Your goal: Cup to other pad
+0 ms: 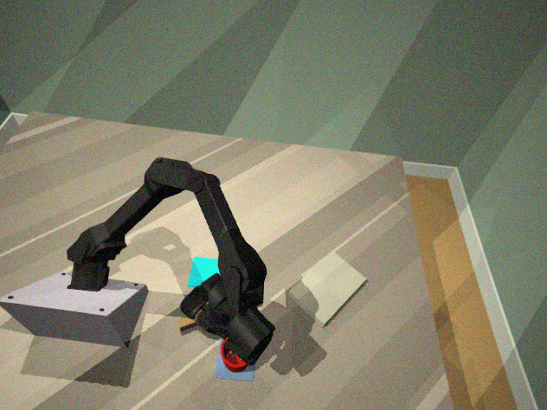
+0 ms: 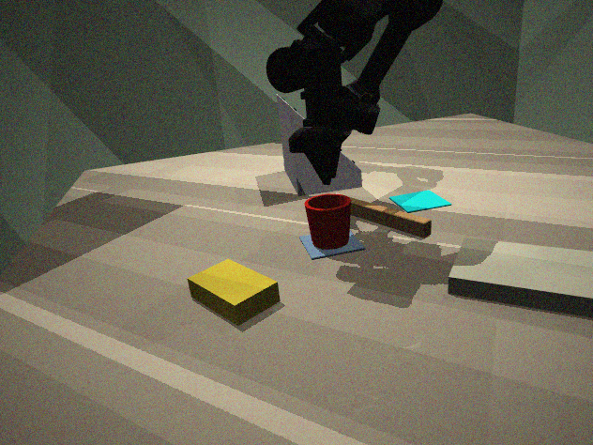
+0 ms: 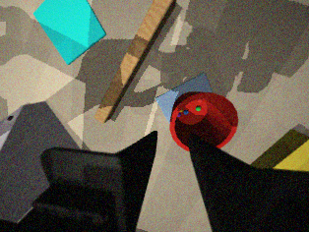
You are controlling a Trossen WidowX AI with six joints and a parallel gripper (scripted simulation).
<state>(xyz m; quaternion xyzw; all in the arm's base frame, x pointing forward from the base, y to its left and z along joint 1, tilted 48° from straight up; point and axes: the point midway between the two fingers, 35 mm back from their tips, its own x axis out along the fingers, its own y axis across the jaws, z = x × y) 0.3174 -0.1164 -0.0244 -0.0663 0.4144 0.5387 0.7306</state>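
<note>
My gripper tip is now 60 mm above the red cup, 30 mm short of it and 20 mm to the left of it. Round my gripper tip: cyan pad: 200 mm to the left, 110 mm below, 70 mm behind; then wooden bar: 90 mm to the left, 90 mm below, 20 mm behind; then blue pad: 110 mm below, 30 mm ahead, 10 mm to the right.
</note>
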